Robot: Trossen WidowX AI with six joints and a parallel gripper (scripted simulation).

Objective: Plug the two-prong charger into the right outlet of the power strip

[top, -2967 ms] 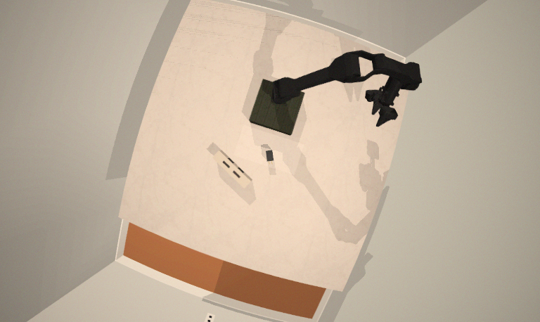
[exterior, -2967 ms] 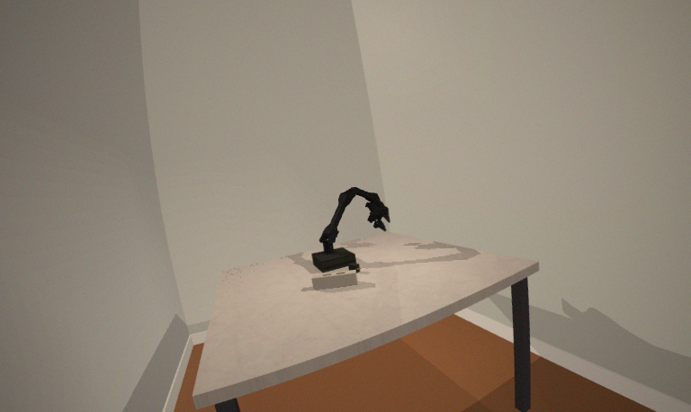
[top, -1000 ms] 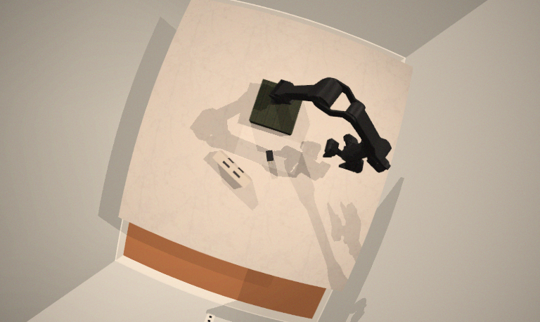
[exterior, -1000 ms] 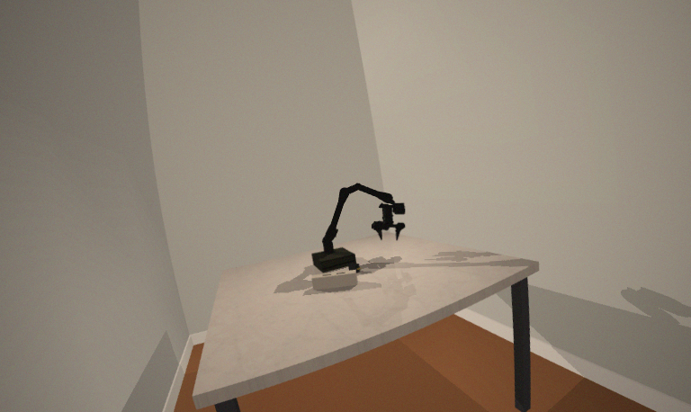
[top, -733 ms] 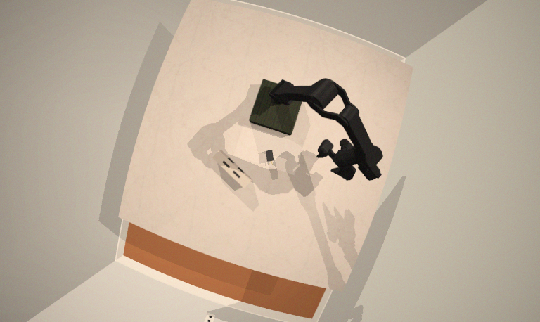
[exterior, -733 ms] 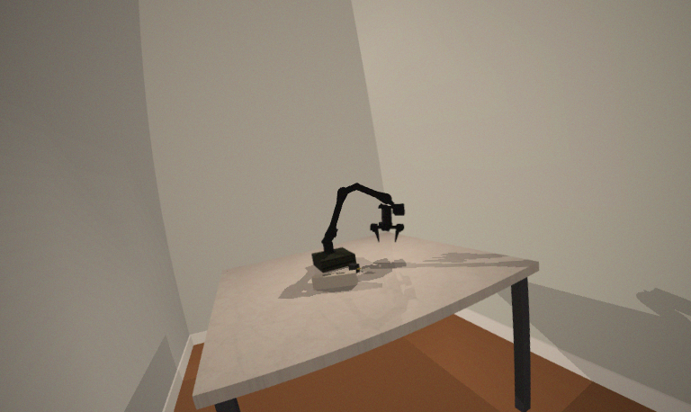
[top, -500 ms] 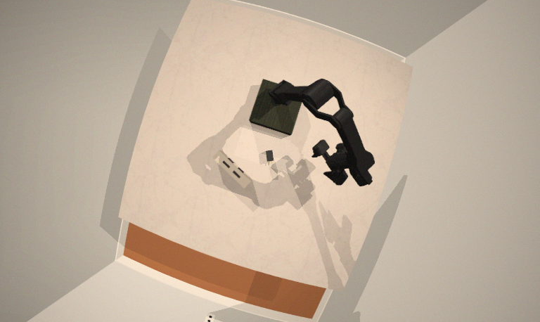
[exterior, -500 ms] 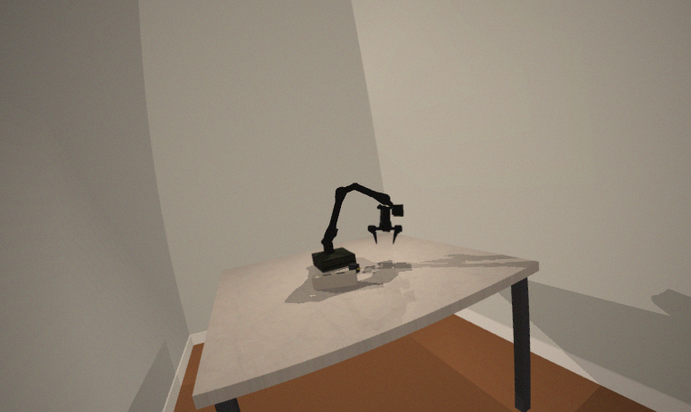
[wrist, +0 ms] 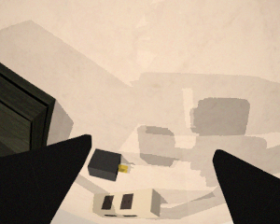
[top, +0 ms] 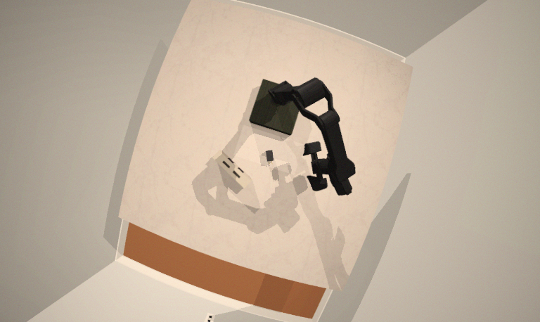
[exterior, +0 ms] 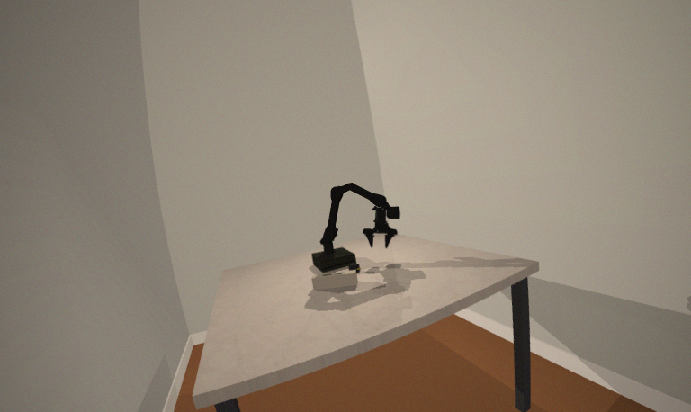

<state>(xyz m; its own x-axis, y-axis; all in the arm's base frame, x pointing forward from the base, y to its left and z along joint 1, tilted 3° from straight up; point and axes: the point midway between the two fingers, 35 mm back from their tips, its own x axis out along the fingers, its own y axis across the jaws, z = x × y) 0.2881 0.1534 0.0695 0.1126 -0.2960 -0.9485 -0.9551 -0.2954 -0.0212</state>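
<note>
Right now the two-prong charger is 1 cm behind my gripper tip, 15 cm to the right of it and 7 cm below it.
</note>
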